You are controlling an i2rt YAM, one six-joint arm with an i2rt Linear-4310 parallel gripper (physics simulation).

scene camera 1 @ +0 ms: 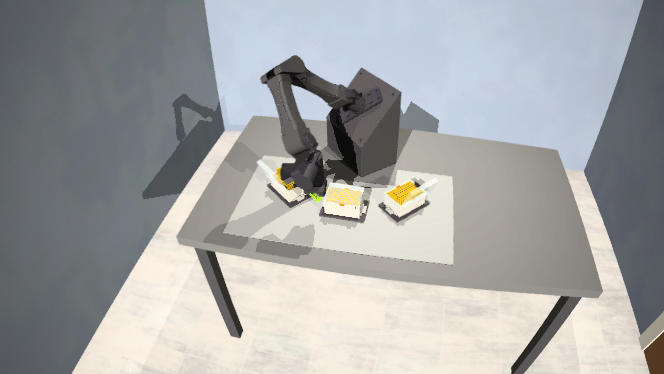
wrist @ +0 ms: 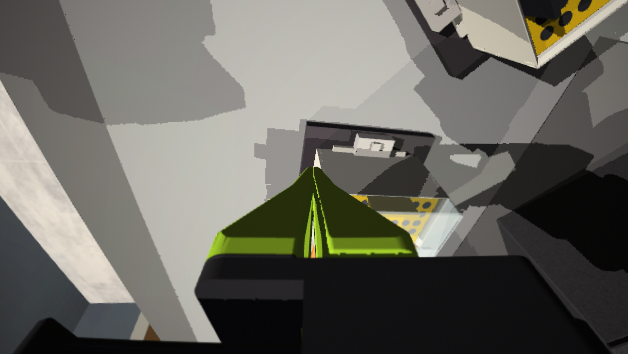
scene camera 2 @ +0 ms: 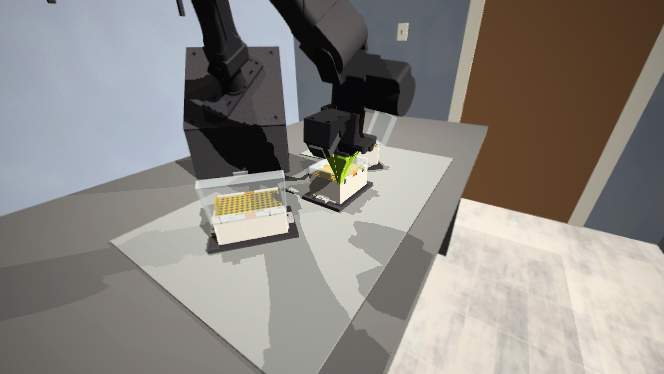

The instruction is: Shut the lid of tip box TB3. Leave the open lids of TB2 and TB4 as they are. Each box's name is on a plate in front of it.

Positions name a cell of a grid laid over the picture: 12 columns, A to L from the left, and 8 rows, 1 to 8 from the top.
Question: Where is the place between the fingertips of the gripper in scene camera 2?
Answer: At G4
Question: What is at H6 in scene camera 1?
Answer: A pale mat.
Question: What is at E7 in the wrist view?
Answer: The gripper.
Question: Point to a pale mat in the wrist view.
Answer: D3
